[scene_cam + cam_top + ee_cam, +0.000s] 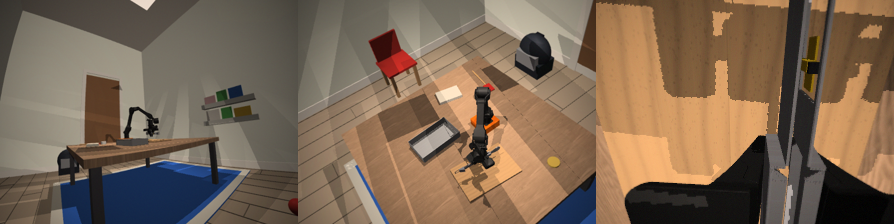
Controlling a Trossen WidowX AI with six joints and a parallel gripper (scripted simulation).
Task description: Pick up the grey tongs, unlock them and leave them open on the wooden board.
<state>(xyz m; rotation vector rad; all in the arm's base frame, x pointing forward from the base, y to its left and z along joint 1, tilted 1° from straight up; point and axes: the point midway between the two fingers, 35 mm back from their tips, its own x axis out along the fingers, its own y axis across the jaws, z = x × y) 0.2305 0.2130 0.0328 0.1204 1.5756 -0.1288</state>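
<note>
Right now the wooden board is 1 cm ahead of my gripper tip, 3 cm to the left of it and 5 cm below it. Round my gripper tip: grey roasting tin: 11 cm ahead, 36 cm to the right, 3 cm below; then yellow disc: 33 cm behind, 26 cm to the left, 5 cm below; then white cylinder: 38 cm behind, 46 cm to the right, 4 cm below.
</note>
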